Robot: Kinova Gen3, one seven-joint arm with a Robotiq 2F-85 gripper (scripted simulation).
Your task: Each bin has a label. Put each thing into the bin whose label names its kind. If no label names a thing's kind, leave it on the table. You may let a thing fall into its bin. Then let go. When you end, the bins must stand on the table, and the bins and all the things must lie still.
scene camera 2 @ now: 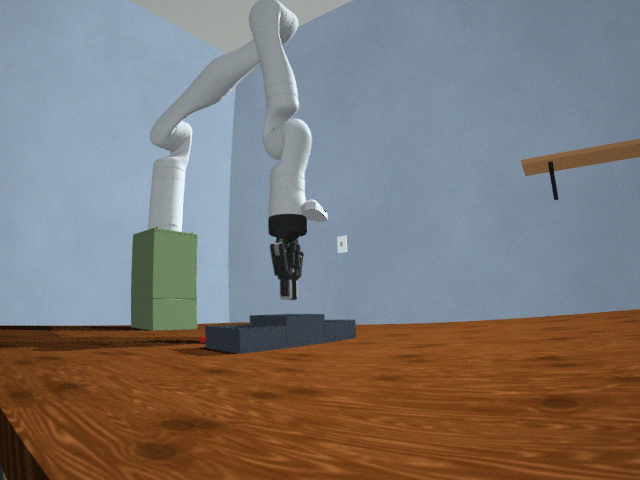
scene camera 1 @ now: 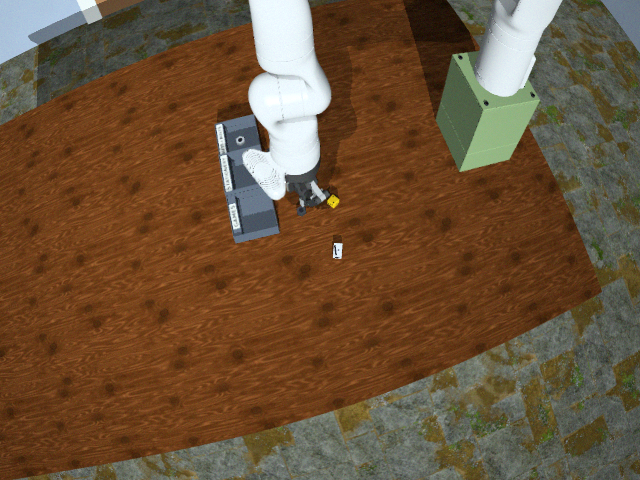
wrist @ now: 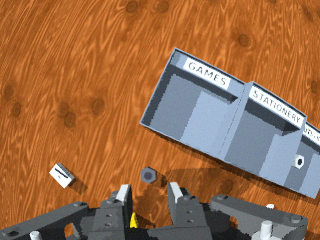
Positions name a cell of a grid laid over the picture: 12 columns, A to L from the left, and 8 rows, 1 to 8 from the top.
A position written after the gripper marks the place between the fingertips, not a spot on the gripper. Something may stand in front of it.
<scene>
gripper: scene camera 2 F5; scene camera 1 F4; wrist F7
</scene>
